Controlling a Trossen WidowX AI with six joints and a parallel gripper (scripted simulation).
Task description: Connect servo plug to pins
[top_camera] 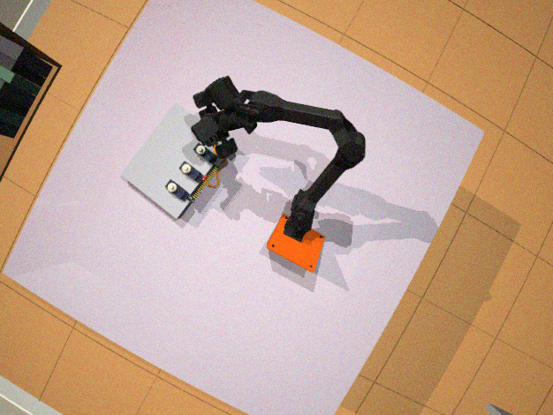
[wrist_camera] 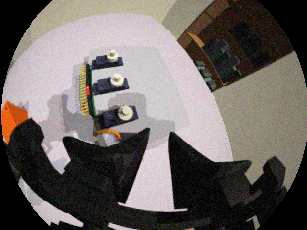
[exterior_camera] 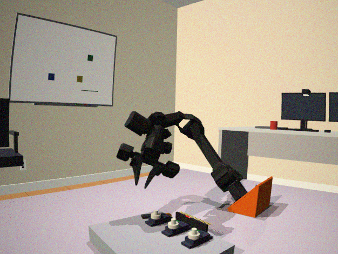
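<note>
Now: the red band 12 cm to the left of my gripper tip, 7 cm below it and 6 cm behind it. The rest, counted from my gripper tip: grey holder: 12 cm below, 11 cm to the left, 10 cm ahead.
</note>
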